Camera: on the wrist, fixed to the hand. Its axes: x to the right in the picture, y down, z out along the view.
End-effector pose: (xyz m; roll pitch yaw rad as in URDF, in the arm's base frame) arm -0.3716 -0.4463 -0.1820 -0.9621 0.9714 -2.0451
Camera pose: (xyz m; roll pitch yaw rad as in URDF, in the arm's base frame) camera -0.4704 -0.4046 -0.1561 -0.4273 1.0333 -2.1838
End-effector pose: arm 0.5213 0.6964 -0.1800 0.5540 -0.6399 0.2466
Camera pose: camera 0.5759 0.6822 -0.2748 1.1641 -0.5642 0.3200
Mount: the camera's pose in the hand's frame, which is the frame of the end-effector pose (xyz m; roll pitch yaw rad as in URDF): -0.0169 -0.0786 -0.0756 0.6524 0.0959 0.0137
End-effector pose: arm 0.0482 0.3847 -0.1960 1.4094 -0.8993 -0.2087
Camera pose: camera 0.1195 0.4330 -0.2651 1.9404 -0.8915 -0.0542
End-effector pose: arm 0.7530 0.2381 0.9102 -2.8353 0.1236 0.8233
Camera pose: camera 0.7114 0.2699 1.0073 -2.1869 0.0362 0.7814
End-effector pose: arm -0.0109 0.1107 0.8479 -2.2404 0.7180 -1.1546
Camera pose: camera 0.0032 0.0528 0.9408 -1.6567 0.6663 -1.2611
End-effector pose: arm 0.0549 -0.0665 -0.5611 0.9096 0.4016 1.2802
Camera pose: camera 0.0274 -0.1188 -0.6543 1.5998 0.4481 1.3735
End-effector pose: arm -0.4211 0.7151 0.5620 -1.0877 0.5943 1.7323
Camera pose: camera -0.3198 0.7370 0.6000 -0.4934 0.6487 1.6337
